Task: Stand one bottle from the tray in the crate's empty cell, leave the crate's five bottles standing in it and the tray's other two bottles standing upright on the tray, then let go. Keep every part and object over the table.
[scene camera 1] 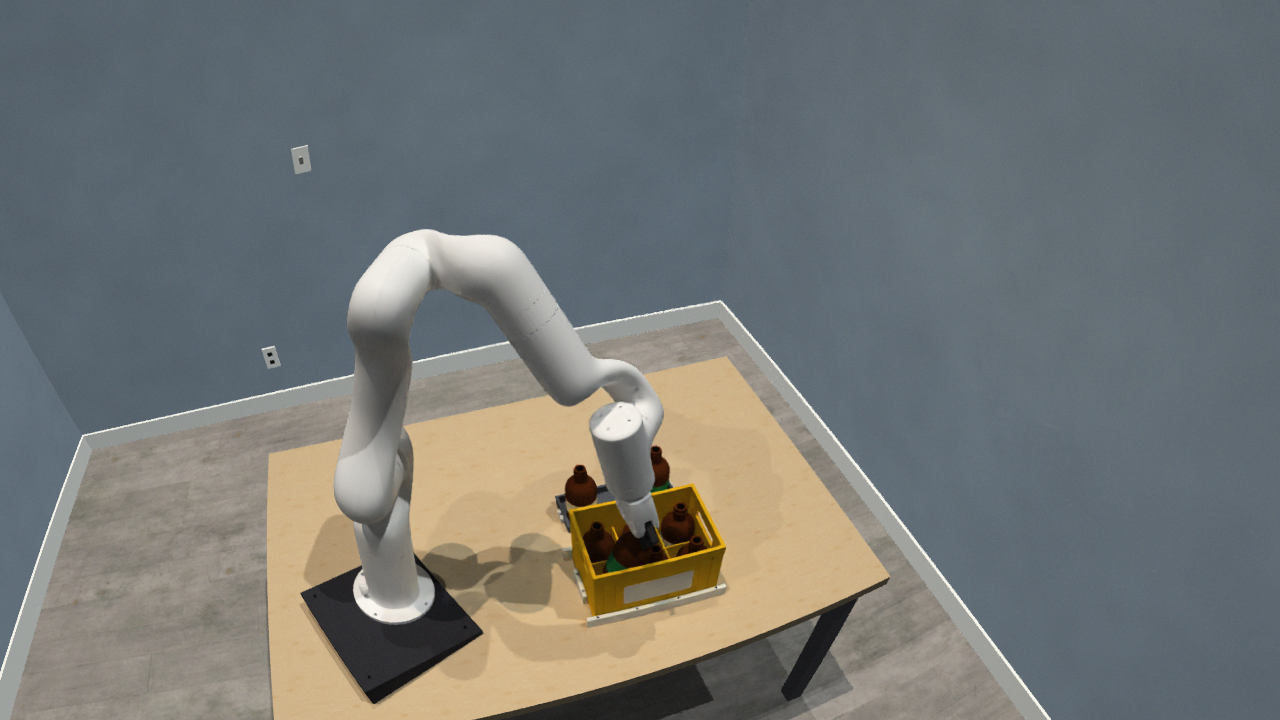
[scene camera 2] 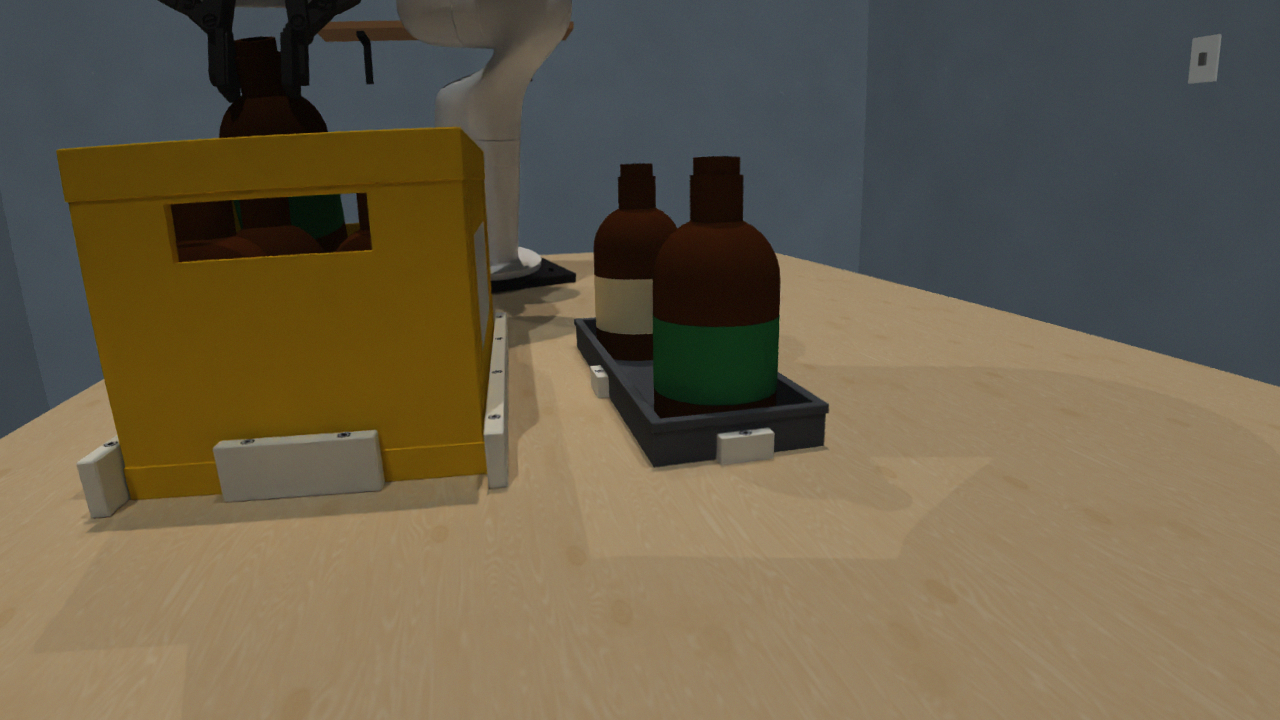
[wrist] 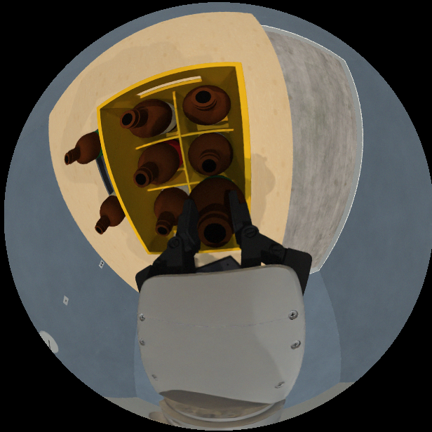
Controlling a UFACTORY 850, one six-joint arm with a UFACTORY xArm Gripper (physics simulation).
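My gripper is shut on the neck of a brown bottle with a green label. The bottle leans slightly in scene camera 2, its lower part inside a corner cell of the yellow crate. Its label stands above the other bottles' shoulders; its base is hidden. Five crate bottles stand in the other cells. A cream-labelled bottle and a green-labelled bottle stand upright on the dark tray.
White blocks sit along the crate's base, and a small white block touches the tray. The tray lies beside the crate. The arm's black base plate is at the table's left. The crate's dividers and rim surround the held bottle closely.
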